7 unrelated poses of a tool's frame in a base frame.
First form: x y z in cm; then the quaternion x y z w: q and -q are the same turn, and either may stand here.
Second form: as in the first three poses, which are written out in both.
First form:
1: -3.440, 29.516, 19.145, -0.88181, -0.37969, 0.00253, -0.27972
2: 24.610, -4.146, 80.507, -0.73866, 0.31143, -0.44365, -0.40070
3: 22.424, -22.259, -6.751, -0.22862, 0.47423, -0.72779, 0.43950
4: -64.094, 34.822, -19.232, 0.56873, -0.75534, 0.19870, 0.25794
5: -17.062, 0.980, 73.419, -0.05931, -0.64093, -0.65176, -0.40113
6: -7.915, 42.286, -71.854, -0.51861, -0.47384, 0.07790, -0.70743
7: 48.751, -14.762, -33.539, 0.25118, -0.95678, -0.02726, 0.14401
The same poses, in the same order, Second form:
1: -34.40, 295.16, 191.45, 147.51, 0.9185, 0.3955, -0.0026
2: 246.10, -41.46, 805.07, 132.76, 0.8062, -0.3399, 0.4842
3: 224.24, -222.59, -67.51, 127.86, -0.2545, 0.5280, -0.8102
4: -640.94, 348.22, -192.32, 150.10, 0.5886, -0.7818, 0.2057
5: -170.62, 9.80, 734.19, 132.70, 0.0647, 0.6997, 0.7115
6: -79.15, 422.86, -718.54, 89.95, 0.7338, 0.6704, -0.1102
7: 487.51, -147.62, -335.39, 163.44, 0.2538, -0.9669, -0.0275
